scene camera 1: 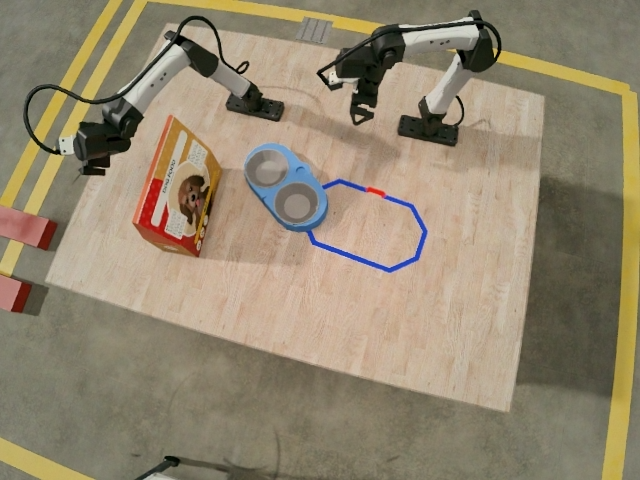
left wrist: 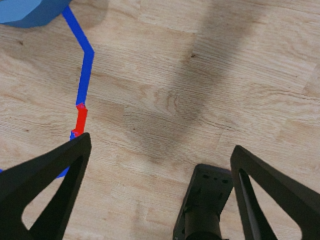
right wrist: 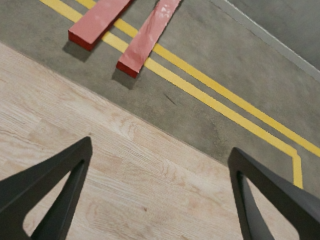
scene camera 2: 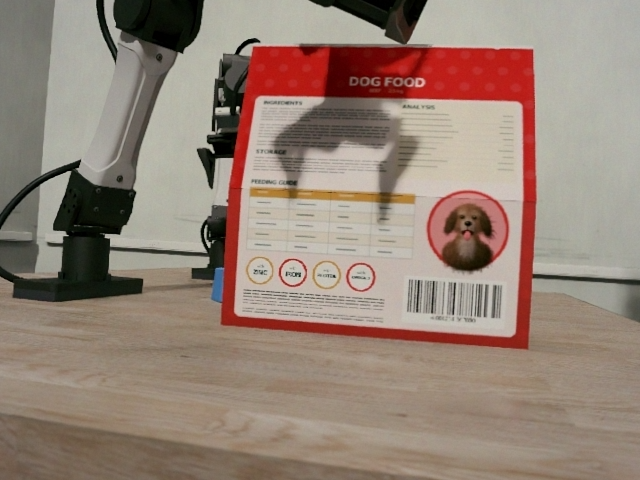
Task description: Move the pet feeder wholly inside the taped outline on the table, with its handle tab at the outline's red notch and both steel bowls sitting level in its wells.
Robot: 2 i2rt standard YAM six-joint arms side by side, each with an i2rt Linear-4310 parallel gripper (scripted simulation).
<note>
In view: my left gripper (left wrist: 162, 146), my right gripper (scene camera 1: 79, 153), a blue pet feeder (scene camera 1: 296, 168), a dog food box (scene camera 2: 377, 190), a steel bowl (scene camera 1: 266, 168) and a steel bowl (scene camera 1: 295, 202).
The dog food box also shows in scene camera 1 (scene camera 1: 173, 211). My right gripper is seen too in the right wrist view (right wrist: 161, 148). The right wrist view does not show the blue pet feeder: it is out of frame. The left wrist view does not show the dog food box: it is out of frame.
</note>
